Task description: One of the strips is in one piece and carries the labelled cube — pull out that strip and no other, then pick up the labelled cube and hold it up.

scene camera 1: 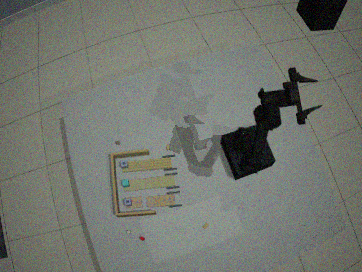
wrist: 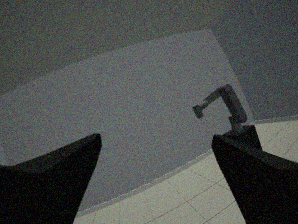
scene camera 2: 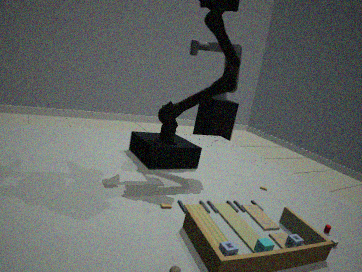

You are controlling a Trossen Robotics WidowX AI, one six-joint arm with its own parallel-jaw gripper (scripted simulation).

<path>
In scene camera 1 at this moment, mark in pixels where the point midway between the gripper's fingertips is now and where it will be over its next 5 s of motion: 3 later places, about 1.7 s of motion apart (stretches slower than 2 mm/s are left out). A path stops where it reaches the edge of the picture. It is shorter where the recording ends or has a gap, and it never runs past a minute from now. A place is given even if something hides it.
My gripper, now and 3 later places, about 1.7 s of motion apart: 320,93; 166,98; 165,159; 165,162
</path>
